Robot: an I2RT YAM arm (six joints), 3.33 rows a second.
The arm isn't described. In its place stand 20 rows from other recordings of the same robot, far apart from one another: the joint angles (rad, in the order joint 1, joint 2, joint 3, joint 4, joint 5, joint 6), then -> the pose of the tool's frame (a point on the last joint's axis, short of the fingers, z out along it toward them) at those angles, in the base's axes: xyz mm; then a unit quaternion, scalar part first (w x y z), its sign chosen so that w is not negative.
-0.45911, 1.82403, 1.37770, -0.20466, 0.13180, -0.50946 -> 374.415 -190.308 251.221 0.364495 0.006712 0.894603 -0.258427
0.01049, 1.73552, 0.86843, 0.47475, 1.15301, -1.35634 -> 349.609 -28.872 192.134 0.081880 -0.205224 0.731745 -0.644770
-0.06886, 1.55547, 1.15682, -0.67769, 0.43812, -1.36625 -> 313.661 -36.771 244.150 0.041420 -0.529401 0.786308 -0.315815
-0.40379, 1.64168, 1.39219, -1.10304, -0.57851, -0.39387 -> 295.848 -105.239 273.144 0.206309 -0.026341 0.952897 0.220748
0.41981, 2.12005, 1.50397, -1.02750, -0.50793, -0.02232 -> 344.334 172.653 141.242 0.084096 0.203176 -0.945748 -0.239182
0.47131, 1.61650, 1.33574, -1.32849, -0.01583, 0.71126 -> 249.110 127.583 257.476 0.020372 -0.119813 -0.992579 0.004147
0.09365, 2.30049, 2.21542, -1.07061, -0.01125, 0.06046 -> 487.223 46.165 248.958 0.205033 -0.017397 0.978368 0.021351
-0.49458, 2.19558, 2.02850, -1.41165, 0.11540, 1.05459 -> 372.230 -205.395 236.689 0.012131 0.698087 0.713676 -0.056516
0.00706, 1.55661, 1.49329, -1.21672, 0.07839, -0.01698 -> 295.961 -0.698 316.957 0.144561 -0.006208 0.988688 -0.039489
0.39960, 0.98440, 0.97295, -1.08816, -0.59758, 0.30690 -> 145.621 83.242 298.429 0.110282 -0.111694 0.925112 0.345732
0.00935, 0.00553, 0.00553, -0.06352, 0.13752, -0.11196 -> 110.086 -3.851 168.026 0.679212 0.002830 0.728993 -0.085044
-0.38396, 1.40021, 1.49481, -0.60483, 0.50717, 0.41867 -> 276.453 -130.339 405.206 0.493285 0.443011 0.719161 -0.207892
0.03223, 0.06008, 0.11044, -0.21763, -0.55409, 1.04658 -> 100.305 21.976 184.249 0.425494 0.202450 0.727877 0.498161
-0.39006, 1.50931, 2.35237, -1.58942, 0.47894, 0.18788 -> 178.248 -91.020 528.154 0.365291 0.344732 0.826104 -0.255488
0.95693, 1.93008, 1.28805, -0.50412, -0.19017, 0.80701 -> 219.070 322.558 162.706 0.061694 -0.092828 0.968897 0.220941
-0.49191, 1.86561, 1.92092, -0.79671, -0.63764, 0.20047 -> 374.649 -176.709 370.273 0.420210 0.176106 0.860406 0.228281
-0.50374, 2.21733, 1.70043, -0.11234, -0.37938, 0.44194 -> 451.476 -233.785 192.293 0.450423 0.322453 0.818147 0.154200
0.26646, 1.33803, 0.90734, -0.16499, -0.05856, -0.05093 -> 286.405 80.334 261.157 0.462771 -0.153099 0.869837 0.076080
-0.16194, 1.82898, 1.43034, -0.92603, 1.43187, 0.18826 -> 345.377 -92.149 252.395 0.101178 0.209775 0.723290 -0.650084
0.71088, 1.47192, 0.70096, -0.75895, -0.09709, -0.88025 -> 161.389 143.521 139.184 0.024448 -0.713963 0.698202 0.046615
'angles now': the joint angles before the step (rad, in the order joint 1, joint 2, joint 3, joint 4, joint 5, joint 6). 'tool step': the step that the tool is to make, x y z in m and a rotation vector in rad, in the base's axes. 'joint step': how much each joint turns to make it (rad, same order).
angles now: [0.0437, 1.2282, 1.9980, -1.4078, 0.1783, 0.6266]
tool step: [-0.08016, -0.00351, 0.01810, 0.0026, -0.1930, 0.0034]
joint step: [0.0000, -0.1965, 0.0000, -0.0023, 0.0001, -0.0069]
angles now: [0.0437, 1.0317, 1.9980, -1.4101, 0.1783, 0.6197]
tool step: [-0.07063, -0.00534, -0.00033, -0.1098, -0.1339, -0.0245]
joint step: [0.0001, -0.1751, -0.0145, -0.0103, 0.0646, -0.1011]
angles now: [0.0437, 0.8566, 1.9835, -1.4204, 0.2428, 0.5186]
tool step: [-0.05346, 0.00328, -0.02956, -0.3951, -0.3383, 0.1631]
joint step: [-0.0138, -0.3563, -0.3590, 0.4062, -0.1400, -0.4261]
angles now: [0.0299, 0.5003, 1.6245, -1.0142, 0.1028, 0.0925]
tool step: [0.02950, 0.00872, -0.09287, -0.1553, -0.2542, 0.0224]
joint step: [-0.1038, -0.3857, -0.6679, 0.5436, -0.1572, -0.1152]
